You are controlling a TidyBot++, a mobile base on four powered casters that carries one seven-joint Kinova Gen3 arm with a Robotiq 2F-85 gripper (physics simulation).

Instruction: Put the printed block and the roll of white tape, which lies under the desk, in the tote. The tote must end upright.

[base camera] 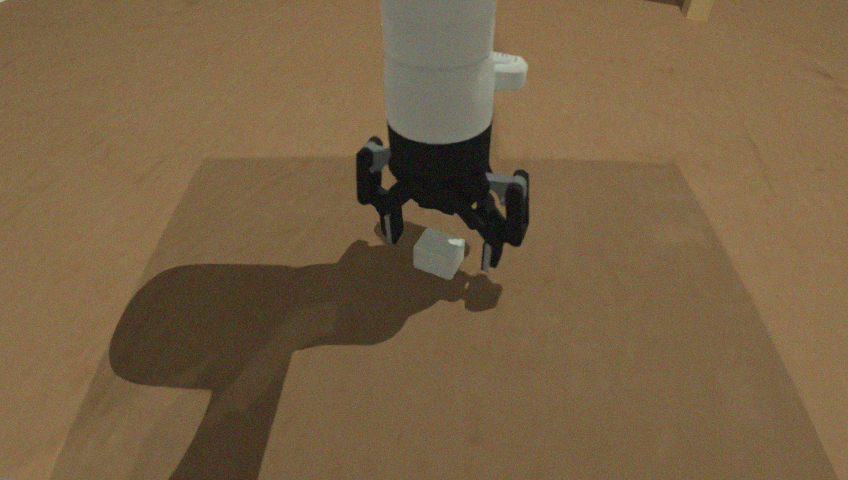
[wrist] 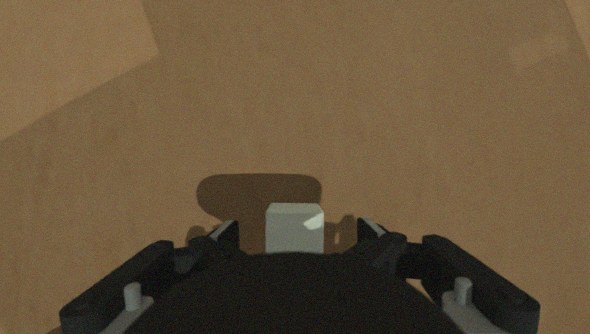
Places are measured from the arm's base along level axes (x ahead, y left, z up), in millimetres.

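Pixels of known places: gripper, fingertip midpoint: (base camera: 440, 250) (wrist: 297, 232).
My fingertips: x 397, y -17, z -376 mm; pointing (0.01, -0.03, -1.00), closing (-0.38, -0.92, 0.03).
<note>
Ahead of a thing's pixels: the offset from my fingertips to its top centre. "spot": to the spot under its first point. Level surfaces: height alone.
A small pale grey-white block @[8 mm up, 3 mm ahead, 1 mm left] (base camera: 436, 261) (wrist: 290, 235) sits on the brown floor. Any print on it cannot be made out. My gripper (base camera: 440, 252) (wrist: 297, 232) is open and points down over the block. Its fingertips stand apart on either side of the block, with a gap on each side. The exact height of the tips above the floor is hard to tell. In the wrist view the gripper's body hides the near part of the block. The roll of white tape, the desk as a whole and the tote do not show in either view.
A light wooden leg @[spot: 7 mm up, 727 mm ahead, 596 mm right] (base camera: 698, 8) stands on the floor at the top right of the base camera view. A large straight-edged shadow and the arm's darker shadow lie across the floor @[21 mm down] (base camera: 595, 356) (wrist: 400, 125) around the block.
</note>
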